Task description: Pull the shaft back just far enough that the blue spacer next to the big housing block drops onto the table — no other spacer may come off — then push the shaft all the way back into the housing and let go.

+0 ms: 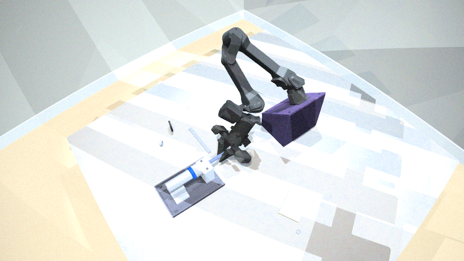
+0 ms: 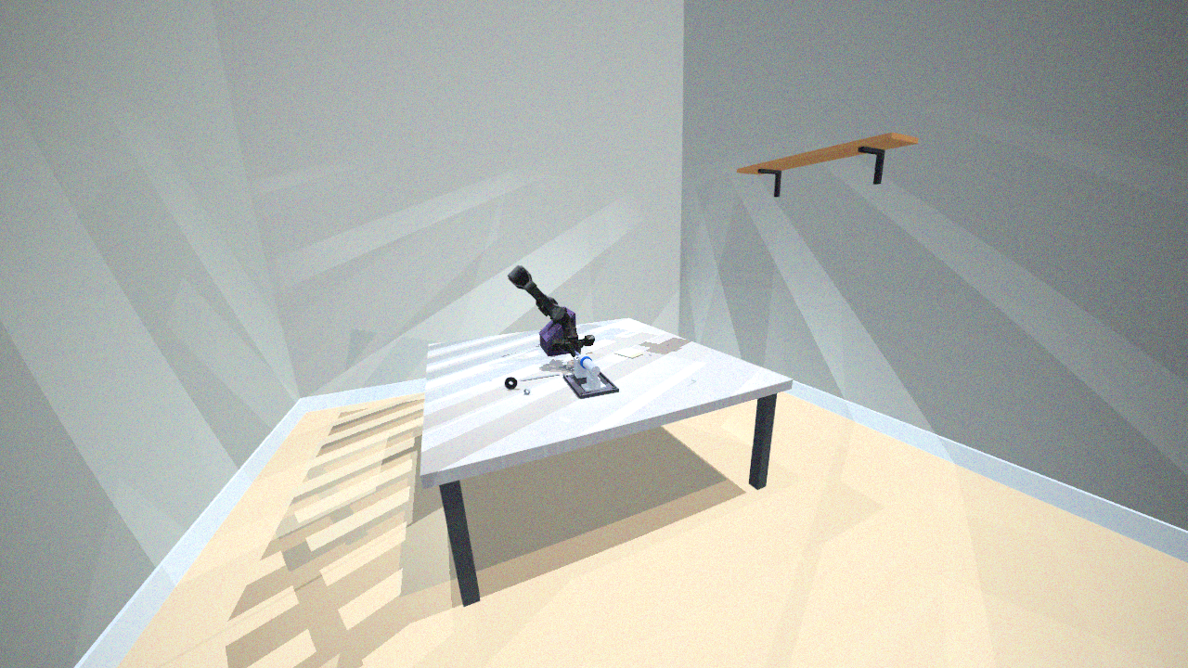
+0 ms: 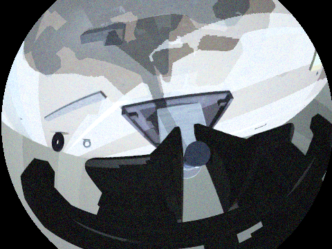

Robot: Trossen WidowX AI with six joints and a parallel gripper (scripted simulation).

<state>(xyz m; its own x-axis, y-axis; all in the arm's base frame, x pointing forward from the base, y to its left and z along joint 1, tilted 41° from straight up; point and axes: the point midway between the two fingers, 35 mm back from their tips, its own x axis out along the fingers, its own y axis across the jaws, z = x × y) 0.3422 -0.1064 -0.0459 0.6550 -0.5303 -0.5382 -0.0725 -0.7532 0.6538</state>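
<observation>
Now: gripper tip 6 cm short of the shaft and 2 cm below it. Also, from my gripper tip: blue spacer: 11 cm ahead, 2 cm above, 1 cm to the right; black ring: 29 cm to the right, 4 cm ahead, 3 cm below; thin metal strip: 16 cm to the right, 5 cm below, 2 cm behind.
</observation>
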